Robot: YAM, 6 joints.
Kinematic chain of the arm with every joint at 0, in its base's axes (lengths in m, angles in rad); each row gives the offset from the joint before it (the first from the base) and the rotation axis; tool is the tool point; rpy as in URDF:
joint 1: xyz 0 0 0.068 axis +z
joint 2: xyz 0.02 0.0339 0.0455 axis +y
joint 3: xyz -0.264 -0.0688 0 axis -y
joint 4: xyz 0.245 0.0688 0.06 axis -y
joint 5: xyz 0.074 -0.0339 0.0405 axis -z
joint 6: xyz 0.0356 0 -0.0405 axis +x
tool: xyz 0 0 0 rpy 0 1.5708 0
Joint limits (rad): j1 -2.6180..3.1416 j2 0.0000..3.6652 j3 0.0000..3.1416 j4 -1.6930..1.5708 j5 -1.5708..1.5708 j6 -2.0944..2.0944
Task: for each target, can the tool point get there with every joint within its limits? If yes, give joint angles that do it. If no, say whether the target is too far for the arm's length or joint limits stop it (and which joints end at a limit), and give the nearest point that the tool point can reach.
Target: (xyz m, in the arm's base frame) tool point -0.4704 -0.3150 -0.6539
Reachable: no: too far | nearest point -0.3410 -0.2283 -0.3422 | short by 0.348 m
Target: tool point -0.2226 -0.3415 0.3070
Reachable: yes | joints -2.0664 1.9672 1.8442 -1.0453 1.2152 0.5400
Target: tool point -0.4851 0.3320 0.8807
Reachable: no: too far | nearest point -0.3238 0.2216 0.6165 | short by 0.329 m
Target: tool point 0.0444 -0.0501 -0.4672
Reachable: no: joint limits stop it (at a limit: joint 2) | nearest point 0.0748 -0.0844 -0.3539 | short by 0.122 m
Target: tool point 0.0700 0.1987 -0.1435
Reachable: yes | joints 1.3191 2.7876 0.9026 -0.0692 0.5400 0.6316
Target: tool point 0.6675 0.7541 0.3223
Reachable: no: too far | nearest point 0.4191 0.4735 0.2430 | short by 0.383 m
